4 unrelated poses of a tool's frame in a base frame.
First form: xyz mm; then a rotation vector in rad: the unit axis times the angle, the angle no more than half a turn.
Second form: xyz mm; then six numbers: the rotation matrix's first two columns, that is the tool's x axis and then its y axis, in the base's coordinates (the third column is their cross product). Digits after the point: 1 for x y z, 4 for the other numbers.
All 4 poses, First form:
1: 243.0 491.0 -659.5 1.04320 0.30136 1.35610
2: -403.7 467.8 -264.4 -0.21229 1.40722 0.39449
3: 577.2 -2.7 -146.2 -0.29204 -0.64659 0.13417
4: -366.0 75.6 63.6 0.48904 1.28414 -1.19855
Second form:
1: 243.0 491.0 -659.5 0.2546 0.8912 0.3753 -0.6484 -0.1306 0.7500
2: -403.7 467.8 -264.4 0.1126 0.1418 -0.9835 -0.3901 0.9166 0.0875
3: 577.2 -2.7 -146.2 0.7913 0.2132 0.5731 -0.0324 0.9506 -0.3088
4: -366.0 75.6 63.6 -0.1600 -0.4004 -0.9023 0.8726 0.3700 -0.3189
